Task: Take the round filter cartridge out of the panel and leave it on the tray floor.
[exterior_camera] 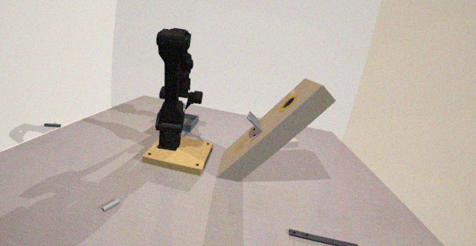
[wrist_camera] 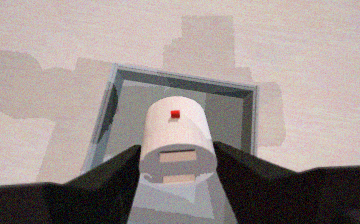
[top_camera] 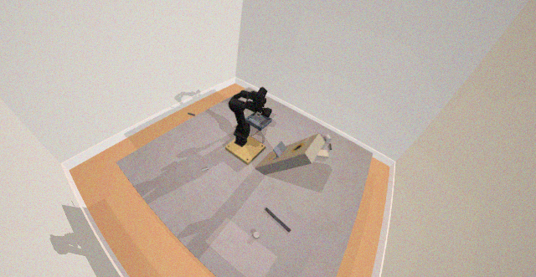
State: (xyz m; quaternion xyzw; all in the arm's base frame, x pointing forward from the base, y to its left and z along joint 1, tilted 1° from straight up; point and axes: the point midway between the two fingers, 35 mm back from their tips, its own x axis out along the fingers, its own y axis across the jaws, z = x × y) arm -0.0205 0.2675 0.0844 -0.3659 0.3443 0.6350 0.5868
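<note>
My gripper tip is now right at the filter cartridge. From my gripper tip the other things lie so: tray: 70 mm below; service panel: 350 mm ahead, 330 mm to the right, 90 mm above.
</note>
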